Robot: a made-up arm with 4 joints. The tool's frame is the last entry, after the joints.
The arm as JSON. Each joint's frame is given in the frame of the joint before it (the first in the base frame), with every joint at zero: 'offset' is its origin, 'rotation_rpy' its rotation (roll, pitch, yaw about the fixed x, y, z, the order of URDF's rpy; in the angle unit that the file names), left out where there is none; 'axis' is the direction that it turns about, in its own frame. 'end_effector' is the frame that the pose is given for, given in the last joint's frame.
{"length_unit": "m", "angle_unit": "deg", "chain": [
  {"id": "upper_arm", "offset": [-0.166, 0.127, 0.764], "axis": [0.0, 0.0, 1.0]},
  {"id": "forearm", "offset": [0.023, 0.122, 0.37], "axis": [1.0, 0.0, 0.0]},
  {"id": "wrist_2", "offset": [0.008, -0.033, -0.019], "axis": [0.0, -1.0, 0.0]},
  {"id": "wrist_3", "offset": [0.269, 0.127, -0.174], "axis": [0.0, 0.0, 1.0]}
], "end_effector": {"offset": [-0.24, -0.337, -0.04], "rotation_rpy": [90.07, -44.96, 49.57]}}
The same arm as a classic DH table. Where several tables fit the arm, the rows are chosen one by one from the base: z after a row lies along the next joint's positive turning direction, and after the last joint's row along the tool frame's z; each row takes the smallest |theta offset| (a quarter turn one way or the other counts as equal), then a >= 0, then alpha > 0; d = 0 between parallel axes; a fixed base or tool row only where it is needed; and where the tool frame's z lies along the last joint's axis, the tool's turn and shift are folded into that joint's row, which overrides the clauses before.
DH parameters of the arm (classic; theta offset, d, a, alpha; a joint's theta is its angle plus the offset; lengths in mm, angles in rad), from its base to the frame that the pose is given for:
base (fixed): -0.6531 0 -209 0
upper_arm: -0.9177 1134 -122 -1.5708
forearm: 1.5708 31 19 1.5708
wrist_2: 1.5708 -94 269 -1.5708
wrist_3: 0.866 -214 -412.2 1.5717
tool (fixed): 0.7847 35.5 0 0

